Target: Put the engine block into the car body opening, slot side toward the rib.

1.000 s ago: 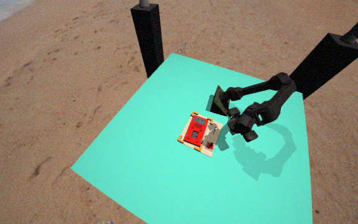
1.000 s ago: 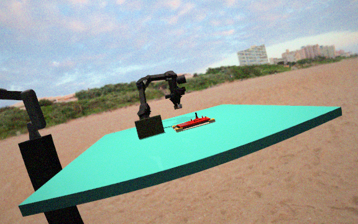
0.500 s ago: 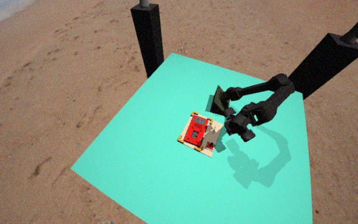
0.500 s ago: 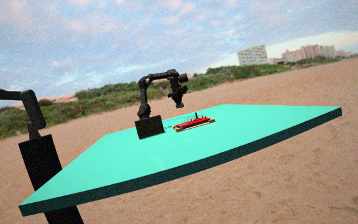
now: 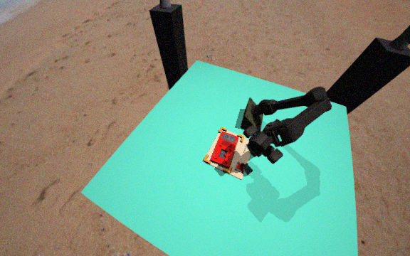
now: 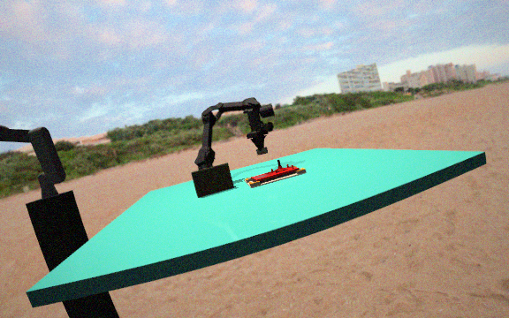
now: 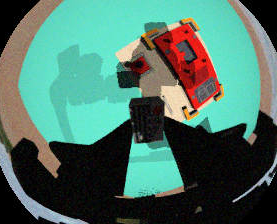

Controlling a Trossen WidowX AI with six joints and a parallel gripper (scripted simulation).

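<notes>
Now: gripper tip 9 cm above the dark peg, 6 cm short of it and 4 cm to the left of it. The rest, counted from my gripper tip: engine block: 1 cm below.
</notes>
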